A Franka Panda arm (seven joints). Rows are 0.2 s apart.
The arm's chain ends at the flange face. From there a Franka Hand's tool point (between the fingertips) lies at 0.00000 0.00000 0.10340 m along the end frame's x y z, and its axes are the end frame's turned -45 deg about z.
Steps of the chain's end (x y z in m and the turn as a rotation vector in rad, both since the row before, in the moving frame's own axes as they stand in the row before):
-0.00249 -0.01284 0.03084 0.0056 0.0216 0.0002
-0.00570 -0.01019 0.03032 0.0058 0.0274 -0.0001
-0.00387 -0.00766 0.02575 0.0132 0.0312 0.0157
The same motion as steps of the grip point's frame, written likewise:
0.00931 -0.00967 0.03081 -0.0113 0.0192 0.0002
0.00560 -0.00966 0.03028 -0.0153 0.0235 -0.0001
0.00592 -0.00681 0.02569 -0.0127 0.0314 0.0157

